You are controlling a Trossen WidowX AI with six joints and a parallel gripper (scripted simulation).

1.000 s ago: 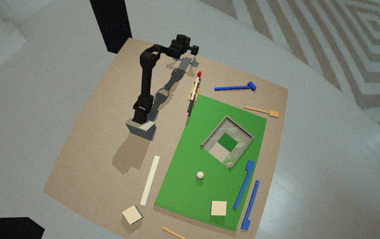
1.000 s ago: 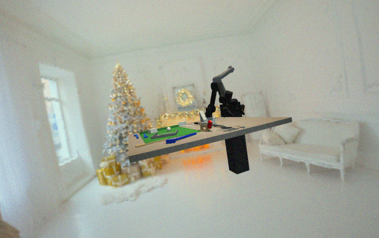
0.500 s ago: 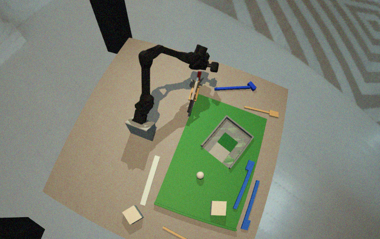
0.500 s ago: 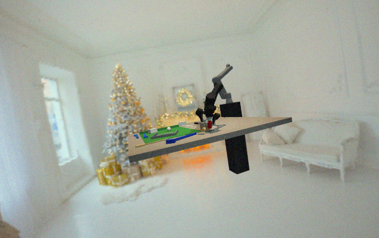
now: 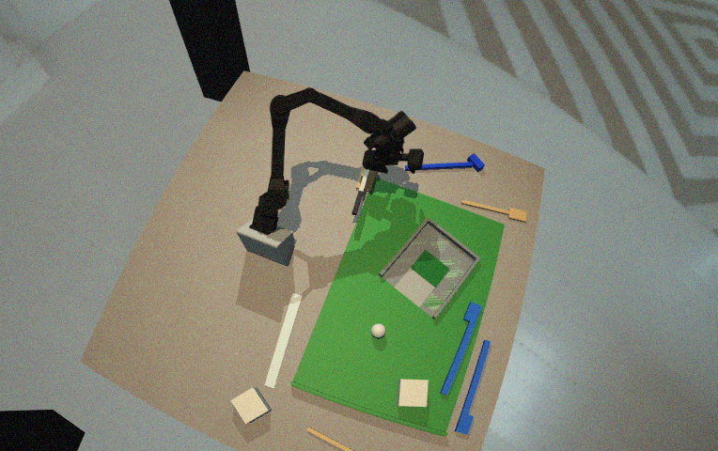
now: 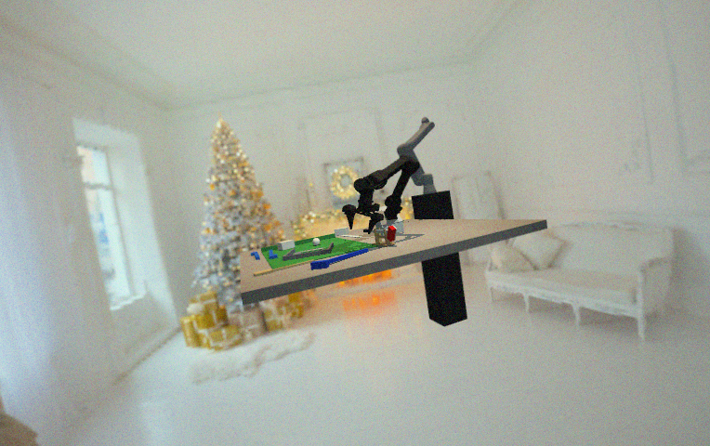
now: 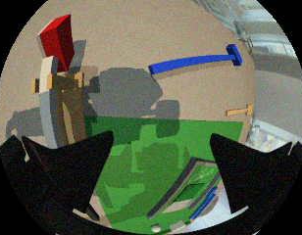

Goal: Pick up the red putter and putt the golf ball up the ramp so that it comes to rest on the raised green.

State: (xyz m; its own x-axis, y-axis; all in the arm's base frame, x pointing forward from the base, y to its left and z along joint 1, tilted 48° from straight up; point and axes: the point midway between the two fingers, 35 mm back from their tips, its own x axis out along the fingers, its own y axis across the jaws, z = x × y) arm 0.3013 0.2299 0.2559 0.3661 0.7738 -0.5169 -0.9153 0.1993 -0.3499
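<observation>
Right now my gripper tip is 11 cm past the red putter, 3 cm to the left of it and 2 cm above it. Also, from my gripper tip: blue putter: 14 cm to the left, 14 cm ahead, 7 cm below; then white golf ball: 49 cm to the right, 11 cm ahead, 6 cm below; then green mat: 37 cm to the right, 17 cm ahead, 8 cm below.
</observation>
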